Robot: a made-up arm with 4 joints. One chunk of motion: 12 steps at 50 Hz.
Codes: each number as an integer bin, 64 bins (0 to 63) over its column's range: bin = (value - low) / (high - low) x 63, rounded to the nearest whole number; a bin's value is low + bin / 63 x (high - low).
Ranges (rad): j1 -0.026..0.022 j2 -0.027..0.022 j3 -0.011..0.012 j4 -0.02..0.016
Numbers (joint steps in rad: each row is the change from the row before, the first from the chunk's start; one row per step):
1: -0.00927 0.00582 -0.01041 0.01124
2: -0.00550 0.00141 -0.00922 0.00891
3: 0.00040 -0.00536 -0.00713 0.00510
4: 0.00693 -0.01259 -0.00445 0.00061
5: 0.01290 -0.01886 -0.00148 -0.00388
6: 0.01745 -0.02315 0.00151 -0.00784
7: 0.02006 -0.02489 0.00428 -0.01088
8: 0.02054 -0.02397 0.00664 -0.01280
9: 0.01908 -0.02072 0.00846 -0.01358
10: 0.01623 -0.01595 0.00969 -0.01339
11: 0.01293 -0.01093 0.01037 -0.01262
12: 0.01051 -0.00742 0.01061 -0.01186
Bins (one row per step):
1: 22 42 2 55
2: 27 37 5 51
3: 35 28 11 44
4: 43 19 18 36
5: 51 10 26 28
6: 57 5 34 21
7: 60 3 42 16
8: 61 4 48 13
9: 59 8 53 11
10: 55 14 57 12
11: 51 21 59 13
12: 48 25 59 14

